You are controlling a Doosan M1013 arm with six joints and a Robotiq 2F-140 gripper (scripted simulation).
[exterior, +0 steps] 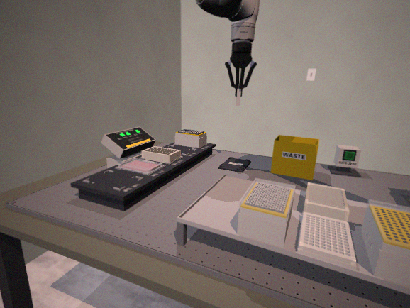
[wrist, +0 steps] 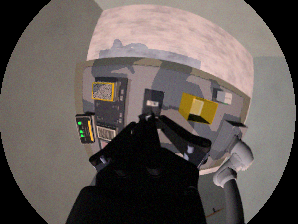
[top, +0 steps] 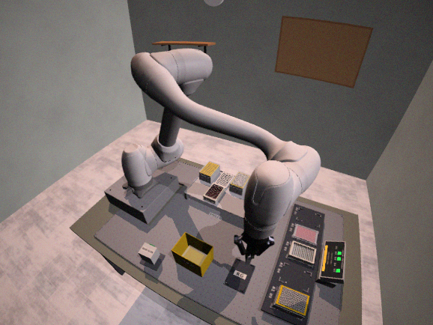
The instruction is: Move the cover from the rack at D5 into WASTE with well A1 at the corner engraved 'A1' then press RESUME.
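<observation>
My hand is 43 cm past the resume key, 20 cm above it and 10 cm to the left of it. Also, from my hand: tip rack 22 cm ahead, 19 cm below, 1 cm to the right; yellow waste bin 25 cm behind, 24 cm below, 2 cm to the right; regrip nest 28 cm below, 3 cm to the left, 2 cm behind.
</observation>
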